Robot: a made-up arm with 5 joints.
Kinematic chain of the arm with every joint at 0, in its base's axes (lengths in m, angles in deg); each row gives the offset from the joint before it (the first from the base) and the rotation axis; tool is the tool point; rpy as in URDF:
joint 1: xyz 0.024 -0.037 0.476 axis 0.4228 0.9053 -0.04
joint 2: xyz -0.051 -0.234 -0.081 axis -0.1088 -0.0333 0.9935
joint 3: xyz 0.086 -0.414 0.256 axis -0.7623 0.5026 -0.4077
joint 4: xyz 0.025 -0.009 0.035 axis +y
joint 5: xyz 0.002 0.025 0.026 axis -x
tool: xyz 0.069 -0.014 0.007 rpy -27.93 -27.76 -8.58
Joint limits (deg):
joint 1: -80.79..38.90
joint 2: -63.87..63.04
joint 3: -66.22..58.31
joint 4: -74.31..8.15
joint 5: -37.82..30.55
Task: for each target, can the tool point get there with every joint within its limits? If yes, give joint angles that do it. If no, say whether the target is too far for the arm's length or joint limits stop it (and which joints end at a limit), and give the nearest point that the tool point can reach.
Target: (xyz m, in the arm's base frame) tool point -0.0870 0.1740 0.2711
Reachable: no: joint limits stop it (at a limit: joint 1, joint 2, joint 3, joint 4, joint 5) | nearest point -0.1912 -0.0164 0.8875 | short by 0.653 m
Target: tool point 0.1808 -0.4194 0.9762
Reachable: yes | joints -26.43 40.02 -42.41 -17.03 7.82
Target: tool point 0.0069 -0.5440 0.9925
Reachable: yes | joints -36.53 21.97 -52.78 -39.20 17.09
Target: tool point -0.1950 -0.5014 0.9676
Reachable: yes | joints -53.85 11.41 -16.45 -63.87 14.88
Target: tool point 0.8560 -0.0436 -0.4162
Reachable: no: too far | nearest point 0.4505 -0.3055 0.3533 | short by 0.908 m
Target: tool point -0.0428 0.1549 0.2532
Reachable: no: joint limits stop it (at a limit: joint 1, joint 2, joint 3, joint 5) | nearest point 0.4330 -0.2845 0.4159 | short by 0.668 m
